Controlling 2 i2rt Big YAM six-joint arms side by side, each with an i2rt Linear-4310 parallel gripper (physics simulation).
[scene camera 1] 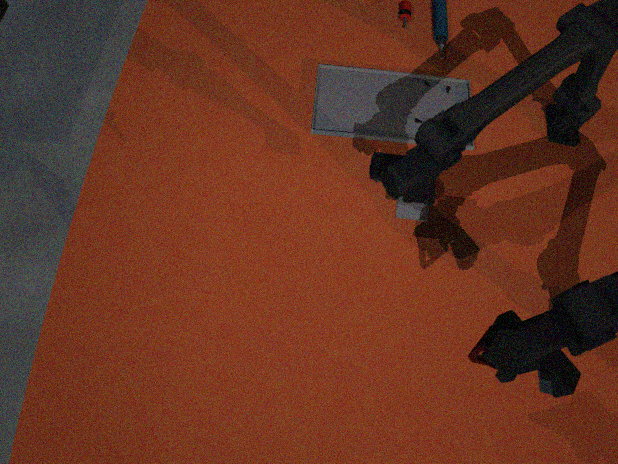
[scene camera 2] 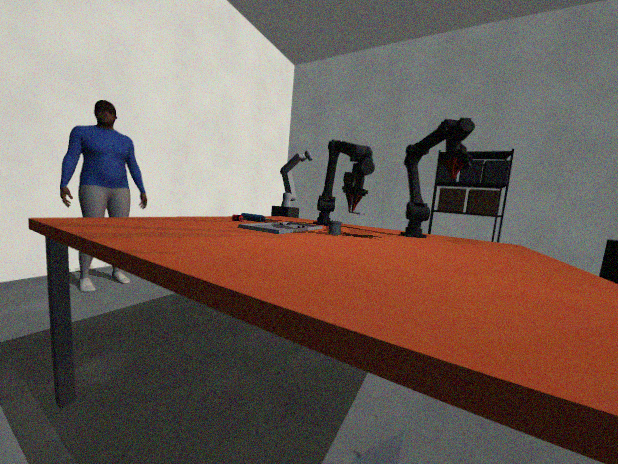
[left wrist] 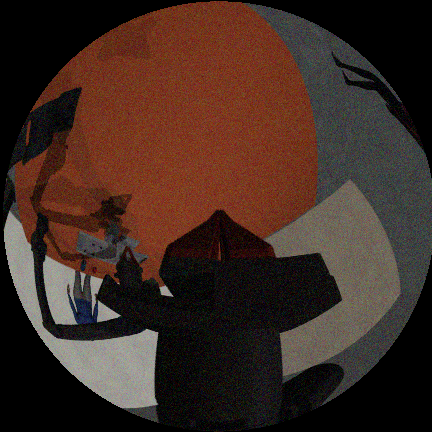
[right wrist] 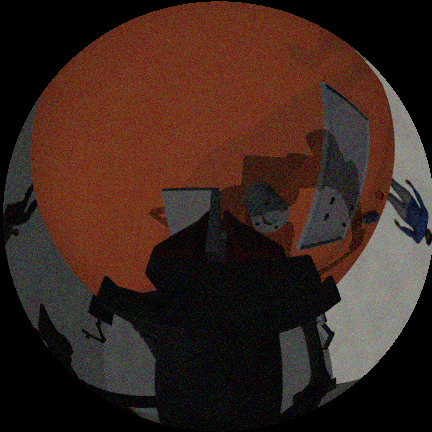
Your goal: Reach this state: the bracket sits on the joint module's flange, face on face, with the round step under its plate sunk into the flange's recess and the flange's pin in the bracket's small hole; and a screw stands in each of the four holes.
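Frame: origin at the left arm's base, x right, y ahead, z up, level; millimetres.
Where they show: left gripper, fingertip midpoint: [scene camera 1: 470,358] [scene camera 2: 452,178] [left wrist: 219,215]; right gripper, fingertip midpoint: [scene camera 1: 408,196] [scene camera 2: 350,211] [left wrist: 126,247] [right wrist: 217,216]; left arm's base, link origin: [scene camera 2: 412,236]; right arm's base, link origin: [scene camera 1: 561,126] [scene camera 2: 323,224] [left wrist: 42,220].
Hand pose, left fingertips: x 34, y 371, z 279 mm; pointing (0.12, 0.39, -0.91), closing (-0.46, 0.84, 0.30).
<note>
Things, the pixels of their top centre, and the offset from my left fingertips. "*": a spot on its surface instead. Level surfaces: height alone.
- grey bracket, top centre: [right wrist: 187,285] [scene camera 1: 418,194] [left wrist: 127,261] dx +349, dy -101, dz -101 mm
- joint module, top centre: [right wrist: 272,217] [left wrist: 110,240] [scene camera 2: 335,220] dx +429, dy -179, dz -215 mm
- grey tray, top centre: [scene camera 1: 394,103] [right wrist: 348,178] [scene camera 2: 285,225] [left wrist: 108,255] dx +671, dy -237, dz -263 mm
- blue screwdriver, surface spot: [scene camera 1: 440,22] * dx +870, dy -487, dz -239 mm
- black tool, top centre: [scene camera 1: 406,11] dx +947, dy -416, dz -245 mm
- orange table, surface height: dz -279 mm
My right gripper [right wrist: 217,216] [scene camera 2: 353,208] is shut on the grey bracket [right wrist: 190,207] [scene camera 1: 410,210] and holds it above the table; one flat plate shows left of the fingers and another part stands edge-on between them. The joint module [right wrist: 265,202] [scene camera 2: 335,228], a grey cylinder, stands upright on the table beside the bracket, apart from it, with holes in its top. In scene camera 1 my right arm hides it. Several dark screws, one of them a screw [right wrist: 332,200] [scene camera 1: 448,89], stand at one end of the grey tray [scene camera 1: 345,100] [right wrist: 347,132]. My left gripper [left wrist: 219,215] [scene camera 1: 472,356] [scene camera 2: 454,177] is shut and empty, high over the table.
A blue screwdriver [scene camera 1: 440,22] [right wrist: 370,217] and a red and black tool [scene camera 1: 405,11] lie beyond the tray on the orange table [scene camera 1: 225,300]. My right arm reaches over the tray's right end. A person [scene camera 2: 105,155] stands behind the table.
</note>
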